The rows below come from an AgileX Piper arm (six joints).
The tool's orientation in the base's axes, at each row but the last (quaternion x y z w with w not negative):
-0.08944, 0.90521, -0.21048, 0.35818
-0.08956, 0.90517, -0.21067, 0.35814
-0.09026, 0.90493, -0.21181, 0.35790
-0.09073, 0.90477, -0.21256, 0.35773
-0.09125, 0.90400, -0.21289, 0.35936
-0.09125, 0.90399, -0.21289, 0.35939
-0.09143, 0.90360, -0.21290, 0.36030
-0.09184, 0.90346, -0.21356, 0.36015
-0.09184, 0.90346, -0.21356, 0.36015
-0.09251, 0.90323, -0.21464, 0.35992
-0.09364, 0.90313, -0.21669, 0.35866
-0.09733, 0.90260, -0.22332, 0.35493
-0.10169, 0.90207, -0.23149, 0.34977
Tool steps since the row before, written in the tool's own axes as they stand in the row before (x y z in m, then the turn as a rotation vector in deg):
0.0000, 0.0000, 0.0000, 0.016, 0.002, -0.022
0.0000, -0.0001, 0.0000, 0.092, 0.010, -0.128
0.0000, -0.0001, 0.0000, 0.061, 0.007, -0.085
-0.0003, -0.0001, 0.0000, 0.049, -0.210, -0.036
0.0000, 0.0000, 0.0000, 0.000, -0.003, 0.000
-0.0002, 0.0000, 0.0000, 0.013, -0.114, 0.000
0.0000, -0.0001, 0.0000, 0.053, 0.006, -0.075
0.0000, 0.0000, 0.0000, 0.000, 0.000, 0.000
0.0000, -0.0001, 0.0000, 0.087, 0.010, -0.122
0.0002, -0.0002, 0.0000, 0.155, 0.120, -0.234
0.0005, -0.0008, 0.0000, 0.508, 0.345, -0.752
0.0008, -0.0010, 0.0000, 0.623, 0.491, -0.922
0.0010, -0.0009, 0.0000, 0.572, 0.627, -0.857
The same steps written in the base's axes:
0.0000, 0.0000, 0.0000, -0.027, 0.004, 0.004
0.0000, -0.0001, 0.0000, -0.155, 0.021, 0.023
0.0000, -0.0001, 0.0000, -0.103, 0.014, 0.015
0.0002, 0.0000, 0.0002, -0.058, -0.192, 0.088
0.0000, 0.0000, 0.0000, 0.000, -0.003, 0.001
0.0001, 0.0001, 0.0001, -0.008, -0.106, 0.043
0.0000, -0.0001, 0.0000, -0.090, 0.012, 0.014
0.0000, 0.0000, 0.0000, 0.000, 0.000, 0.000
0.0000, -0.0001, 0.0000, -0.147, 0.020, 0.021
-0.0001, -0.0002, 0.0000, -0.275, 0.132, 0.003
-0.0004, -0.0009, 0.0001, -0.891, 0.385, 0.021
-0.0006, -0.0011, 0.0000, -1.093, 0.532, -0.006
-0.0007, -0.0011, -0.0001, -1.015, 0.646, -0.085

